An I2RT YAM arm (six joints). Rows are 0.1 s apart.
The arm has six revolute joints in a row. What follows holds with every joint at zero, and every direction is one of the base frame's.
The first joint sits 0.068 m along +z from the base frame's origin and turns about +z.
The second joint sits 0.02 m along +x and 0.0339 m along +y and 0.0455 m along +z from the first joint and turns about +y.
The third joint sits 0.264 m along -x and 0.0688 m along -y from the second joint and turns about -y.
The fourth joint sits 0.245 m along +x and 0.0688 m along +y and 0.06 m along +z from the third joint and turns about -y.
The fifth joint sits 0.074 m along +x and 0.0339 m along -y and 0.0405 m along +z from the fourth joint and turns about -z.
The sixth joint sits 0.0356 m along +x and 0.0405 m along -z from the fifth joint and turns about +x.
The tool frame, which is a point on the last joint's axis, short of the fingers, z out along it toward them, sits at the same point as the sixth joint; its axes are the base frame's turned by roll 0, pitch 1.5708 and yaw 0 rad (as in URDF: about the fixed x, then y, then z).
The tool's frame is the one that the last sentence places.
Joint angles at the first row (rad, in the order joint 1, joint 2, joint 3, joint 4, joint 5, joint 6):
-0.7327, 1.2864, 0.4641, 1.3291, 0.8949, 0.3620
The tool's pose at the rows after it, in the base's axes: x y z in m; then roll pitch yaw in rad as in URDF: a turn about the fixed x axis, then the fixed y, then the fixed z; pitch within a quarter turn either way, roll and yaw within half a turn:
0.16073 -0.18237 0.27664 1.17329 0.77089 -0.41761
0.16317 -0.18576 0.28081 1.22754 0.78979 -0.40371
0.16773 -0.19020 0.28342 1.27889 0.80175 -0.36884
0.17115 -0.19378 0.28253 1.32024 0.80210 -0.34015
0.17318 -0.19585 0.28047 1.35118 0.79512 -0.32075
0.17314 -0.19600 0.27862 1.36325 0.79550 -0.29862
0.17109 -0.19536 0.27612 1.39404 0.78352 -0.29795
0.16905 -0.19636 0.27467 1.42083 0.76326 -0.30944
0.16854 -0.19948 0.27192 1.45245 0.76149 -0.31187
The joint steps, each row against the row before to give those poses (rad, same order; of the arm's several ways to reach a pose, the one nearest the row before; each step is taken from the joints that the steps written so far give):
0.0008, -0.0164, 0.0119, -0.0614, 0.0216, 0.0109
-0.0007, -0.0128, 0.0342, -0.1006, 0.0345, 0.0293
0.0001, 0.0009, 0.0371, -0.0977, 0.0130, 0.0465
-0.0008, 0.0096, 0.0213, -0.0590, 0.0091, 0.0442
0.0001, 0.0083, 0.0098, -0.0344, 0.0092, 0.0372
-0.0015, -0.0033, -0.0026, -0.0211, -0.0125, 0.0201
-0.0016, -0.0087, -0.0051, -0.0309, 0.0250, 0.0347
-0.0061, -0.0027, 0.0014, -0.0256, 0.0293, 0.0376
-0.0088, 0.0071, 0.0083, -0.0399, 0.0192, 0.0355

